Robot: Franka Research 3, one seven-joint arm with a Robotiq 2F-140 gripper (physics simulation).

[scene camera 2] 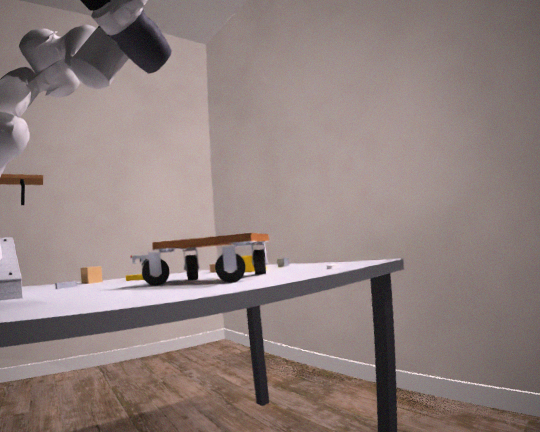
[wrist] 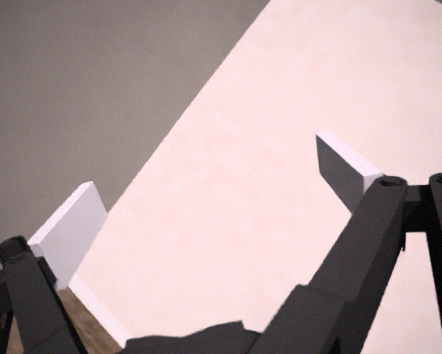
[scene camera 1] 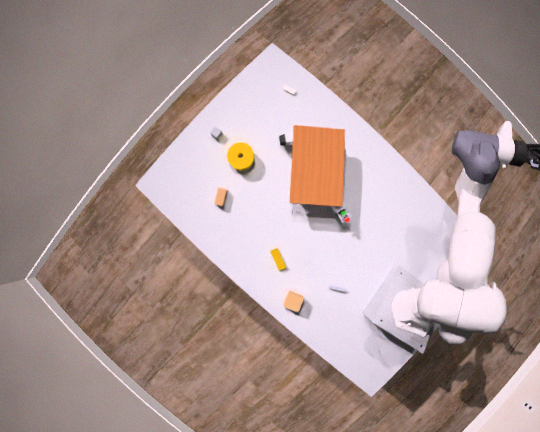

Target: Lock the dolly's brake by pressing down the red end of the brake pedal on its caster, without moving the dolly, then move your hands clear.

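The dolly (scene camera 1: 317,165) (scene camera 2: 210,241) has an orange wooden top and stands upright on its black-wheeled casters on the table. The brake pedal (scene camera 1: 343,213) (scene camera 2: 136,258) sticks out from the caster at the dolly's lower right corner in scene camera 1. The pedal's red end (scene camera 1: 346,219) points away from the dolly, with a green patch nearer the deck. Its exact tilt is too small to tell. My gripper (wrist: 205,177) is open and empty, its pads wide apart against a pale wall. In scene camera 1 it is off the table at the right edge, partly cut off, far from the pedal.
On the white table (scene camera 1: 400,200) (scene camera 2: 320,283) stand a yellow cylinder (scene camera 1: 240,156), a yellow bar (scene camera 1: 278,259), orange blocks (scene camera 1: 294,301) (scene camera 1: 220,197), a small grey block (scene camera 1: 216,133), a grey bar (scene camera 1: 338,289) and a white piece (scene camera 1: 289,89). The arm's base plate (scene camera 1: 387,295) is at the table's right.
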